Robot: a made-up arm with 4 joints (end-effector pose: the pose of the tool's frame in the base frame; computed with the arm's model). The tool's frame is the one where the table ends.
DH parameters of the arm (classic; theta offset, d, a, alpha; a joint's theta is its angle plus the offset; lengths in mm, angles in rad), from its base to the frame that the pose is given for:
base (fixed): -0.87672 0 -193.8 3.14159
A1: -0.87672 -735 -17 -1.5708
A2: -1.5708 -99 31 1.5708
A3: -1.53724 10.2 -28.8 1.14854
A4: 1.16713 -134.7 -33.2 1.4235
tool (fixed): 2.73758 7.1 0 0
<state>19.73 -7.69 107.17 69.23</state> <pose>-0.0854 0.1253 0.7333 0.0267 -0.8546 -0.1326 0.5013</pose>
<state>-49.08 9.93 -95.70 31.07</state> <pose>-0.2407 0.3330 0.7073 0.9811 0.1806 -0.0662 0.0231</pose>
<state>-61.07 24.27 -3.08 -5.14</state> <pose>-0.1266 0.2742 0.6376 0.8399 -0.2634 -0.4457 -0.1629</pose>
Working (the frame after each row of the table, in the pose's form):
after base (fixed): -0.1240 0.1490 0.0000 0.0000 0.9054 -0.4245 0.0000
after A1: -0.1322 0.1341 0.7350 0.6090 0.6090 0.3593 0.3593
after A2: -0.2127 0.1931 0.7067 0.2757 0.7235 0.4267 -0.4674
after A3: -0.1919 0.1713 0.7020 0.2278 -0.0927 -0.3999 0.8829
after A4: -0.1218 0.2701 0.6343 0.0090 0.3838 -0.3474 -0.8555

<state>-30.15 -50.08 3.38 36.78</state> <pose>-0.2279 0.1751 0.5905 0.7059 -0.6041 -0.2160 0.3002</pose>
Working (the frame after each row of the table, in the pose's form):
after base (fixed): -0.1240 0.1490 0.0000 0.0000 0.9054 -0.4245 0.0000
after A1: -0.1387 0.1404 0.7350 0.6828 0.6828 0.1839 0.1839
after A2: -0.2090 0.2141 0.7151 0.2445 0.3296 0.0888 -0.9076
after A3: -0.1984 0.1870 0.7246 0.4615 0.0797 0.2123 0.8577
after A4: -0.2232 0.1700 0.5892 0.4358 0.0904 -0.6351 -0.6313

